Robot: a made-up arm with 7 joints.
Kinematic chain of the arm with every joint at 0, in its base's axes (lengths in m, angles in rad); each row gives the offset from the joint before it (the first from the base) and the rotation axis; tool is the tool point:
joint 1: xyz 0 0.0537 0 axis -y
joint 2: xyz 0 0.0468 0 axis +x
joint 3: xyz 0 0 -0.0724 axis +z
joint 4: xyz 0 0 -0.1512 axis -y
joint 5: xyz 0 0 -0.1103 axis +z
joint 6: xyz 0 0 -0.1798 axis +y
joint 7: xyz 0 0 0 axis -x
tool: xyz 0 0 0
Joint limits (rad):
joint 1: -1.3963..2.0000
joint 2: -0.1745..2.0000
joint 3: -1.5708..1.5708
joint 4: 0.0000..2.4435
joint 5: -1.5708..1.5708
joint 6: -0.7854..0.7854
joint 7: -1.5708..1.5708
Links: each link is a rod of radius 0.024 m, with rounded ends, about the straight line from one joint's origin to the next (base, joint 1, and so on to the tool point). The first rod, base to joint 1, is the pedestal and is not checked.
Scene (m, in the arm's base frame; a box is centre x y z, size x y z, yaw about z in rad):
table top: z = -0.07
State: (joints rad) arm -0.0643 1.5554 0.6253 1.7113 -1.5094 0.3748 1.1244
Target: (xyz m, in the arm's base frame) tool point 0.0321 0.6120 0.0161
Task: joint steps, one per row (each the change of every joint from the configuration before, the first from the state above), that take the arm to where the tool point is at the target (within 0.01 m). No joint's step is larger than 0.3 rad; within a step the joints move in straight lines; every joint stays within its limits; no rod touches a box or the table.
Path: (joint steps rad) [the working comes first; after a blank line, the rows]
Joints at the target: -0.1264 1.5729 0.5665 0.1221 -1.5094 0.3748 1.1244
Straight joint move there: clear.

1: -0.0104 0.0029 -0.0098 -0.2649 0.0000 0.0000 0.0000
2: -0.0103 0.0029 -0.0098 -0.2648 0.0000 0.0000 0.0000
3: -0.0104 0.0029 -0.0098 -0.2649 0.0000 0.0000 0.0000
4: -0.0103 0.0029 -0.0098 -0.2649 0.0000 0.0000 0.0000
5: -0.0104 0.0030 -0.0098 -0.2648 0.0000 0.0000 0.0000
6: -0.0103 0.0029 -0.0098 -0.2649 0.0000 0.0000 0.0000

